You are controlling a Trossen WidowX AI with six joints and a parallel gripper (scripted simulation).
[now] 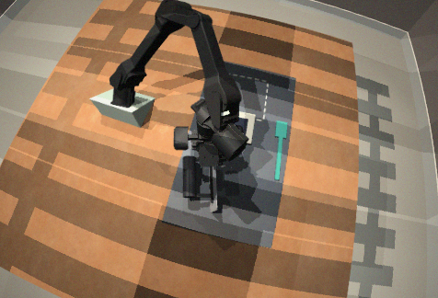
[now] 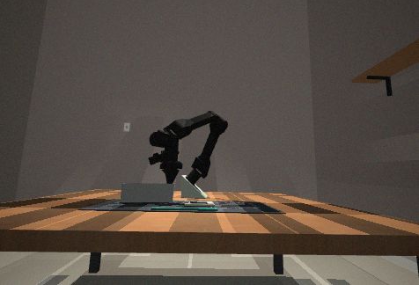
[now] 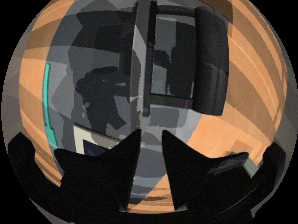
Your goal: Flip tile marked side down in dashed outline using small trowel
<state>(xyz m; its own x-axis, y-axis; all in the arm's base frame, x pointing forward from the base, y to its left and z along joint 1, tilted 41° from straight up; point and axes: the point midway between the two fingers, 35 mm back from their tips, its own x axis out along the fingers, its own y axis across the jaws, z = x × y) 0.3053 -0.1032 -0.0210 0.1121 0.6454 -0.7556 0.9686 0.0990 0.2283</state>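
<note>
My gripper tip is now 90 mm short of the grey mat, 80 mm above it and 70 mm to the right of it. From my gripper tip the other things lie so: teal trowel: 230 mm ahead, 90 mm to the left, 60 mm below; tile: 120 mm to the left, 80 mm ahead, 60 mm below.
</note>
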